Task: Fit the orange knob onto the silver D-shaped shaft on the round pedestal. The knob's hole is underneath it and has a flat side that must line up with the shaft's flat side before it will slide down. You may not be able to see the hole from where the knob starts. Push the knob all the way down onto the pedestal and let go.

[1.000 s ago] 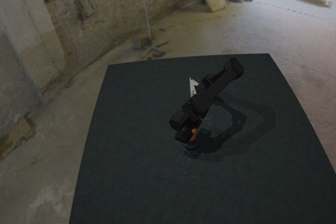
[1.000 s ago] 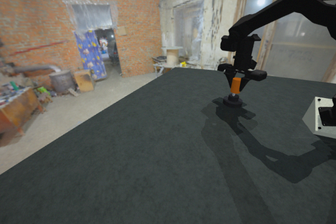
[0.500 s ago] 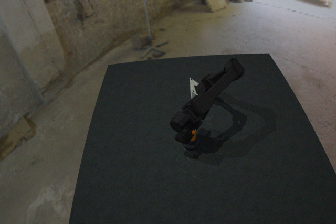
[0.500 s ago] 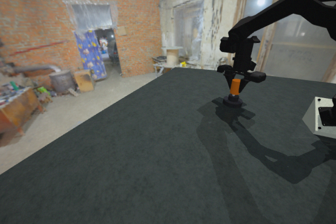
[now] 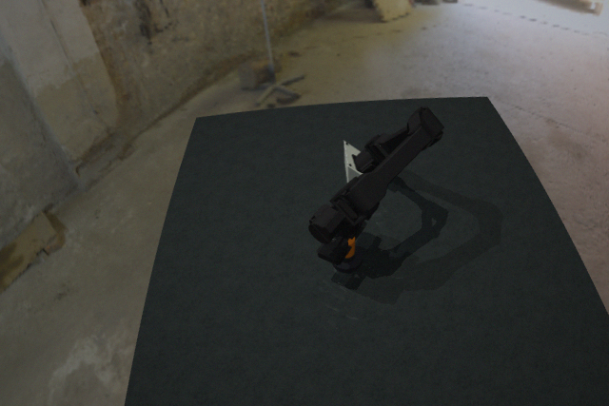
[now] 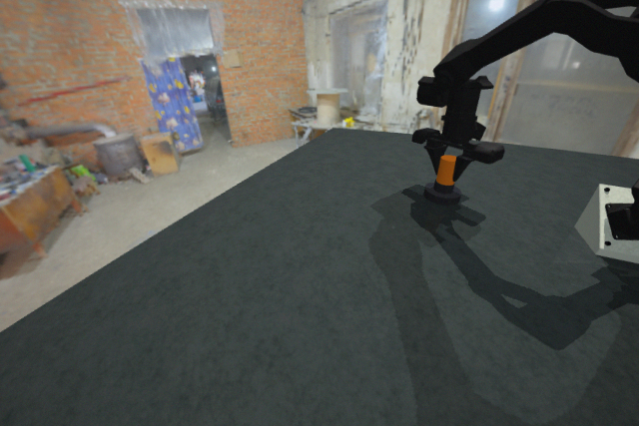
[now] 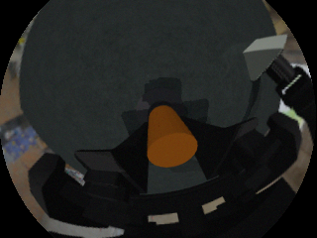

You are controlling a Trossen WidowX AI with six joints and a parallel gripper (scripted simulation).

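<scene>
My gripper tip is now 2 cm above the round pedestal. From my gripper tip the other things lie so: orange knob 3 cm above.
</scene>
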